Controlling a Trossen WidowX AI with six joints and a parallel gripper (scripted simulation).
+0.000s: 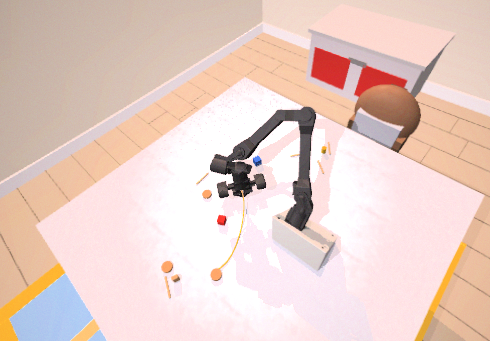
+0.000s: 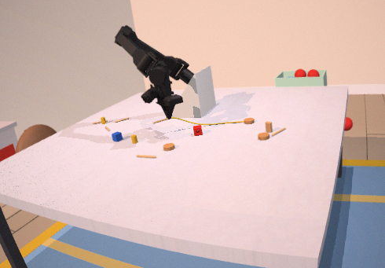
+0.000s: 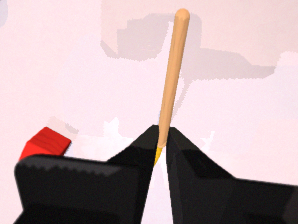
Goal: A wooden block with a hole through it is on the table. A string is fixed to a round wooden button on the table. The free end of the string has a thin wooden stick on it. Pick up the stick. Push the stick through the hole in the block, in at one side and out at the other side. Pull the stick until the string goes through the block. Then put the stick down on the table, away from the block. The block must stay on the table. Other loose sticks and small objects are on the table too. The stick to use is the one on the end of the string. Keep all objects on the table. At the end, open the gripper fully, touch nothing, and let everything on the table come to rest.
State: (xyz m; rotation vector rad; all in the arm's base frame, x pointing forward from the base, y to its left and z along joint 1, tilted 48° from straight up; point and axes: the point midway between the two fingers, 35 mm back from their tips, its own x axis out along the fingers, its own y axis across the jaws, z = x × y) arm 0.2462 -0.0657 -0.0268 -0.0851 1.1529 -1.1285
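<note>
Right now my gripper tip is 20 mm short of the red block, 120 mm to the right of it and 40 mm above it. Round my gripper tip: thin wooden stick 10 mm ahead, 10 mm to the right; then blue cube 70 mm ahead, 210 mm to the right, 40 mm below; then yellow peg 100 mm ahead, 110 mm to the right, 40 mm below.
</note>
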